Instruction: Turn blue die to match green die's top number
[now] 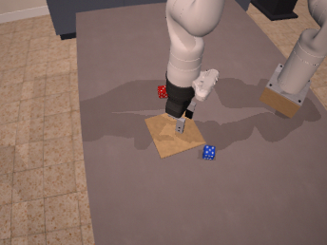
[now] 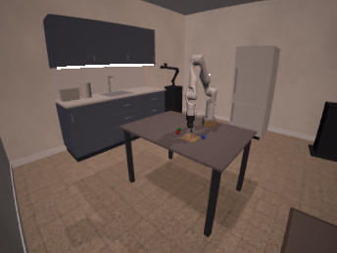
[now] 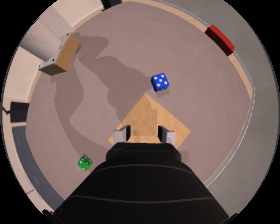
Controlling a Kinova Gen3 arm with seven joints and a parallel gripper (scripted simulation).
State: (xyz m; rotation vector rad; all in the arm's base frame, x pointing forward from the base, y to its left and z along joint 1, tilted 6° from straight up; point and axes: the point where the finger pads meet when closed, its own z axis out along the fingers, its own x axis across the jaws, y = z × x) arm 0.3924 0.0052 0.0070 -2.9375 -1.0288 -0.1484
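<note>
Right now my hand is 10 cm to the right of the blue die, 4 cm past it and 4 cm above it. From my hand the other things lie so: red die (16 cm to the right, 4 cm below); tan mat (6 cm below, 2 cm ahead, 1 cm to the right); green die (19 cm to the right, 6 cm behind, 4 cm below).
</note>
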